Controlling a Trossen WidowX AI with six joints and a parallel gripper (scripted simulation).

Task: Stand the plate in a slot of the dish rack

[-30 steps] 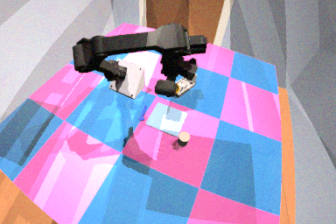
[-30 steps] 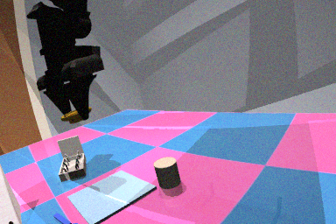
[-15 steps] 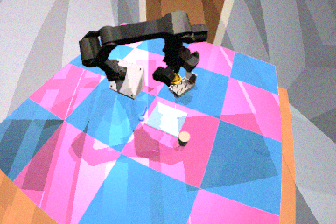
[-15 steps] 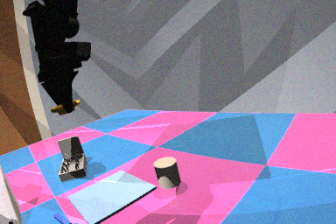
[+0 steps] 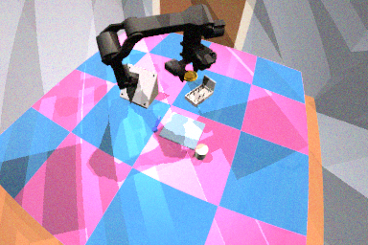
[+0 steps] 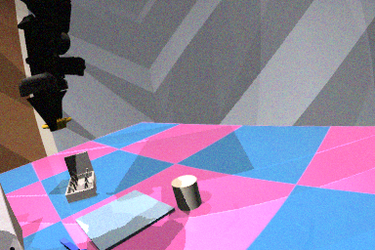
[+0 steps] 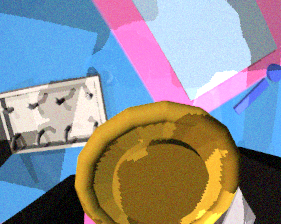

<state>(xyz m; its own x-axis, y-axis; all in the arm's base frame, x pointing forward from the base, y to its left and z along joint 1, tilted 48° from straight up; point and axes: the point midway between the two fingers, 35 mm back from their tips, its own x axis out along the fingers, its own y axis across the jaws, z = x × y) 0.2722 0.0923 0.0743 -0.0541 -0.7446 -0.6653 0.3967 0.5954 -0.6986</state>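
Right now the grey dish rack is 150 mm below my gripper tip, 100 mm to the left of it and 30 mm ahead of it. Also, from my gripper tip: yellow plate (10 mm above); then blue spoon (170 mm below, 140 mm to the right, 70 mm behind); then pale blue sheet (180 mm below, 110 mm to the right, 30 mm ahead).
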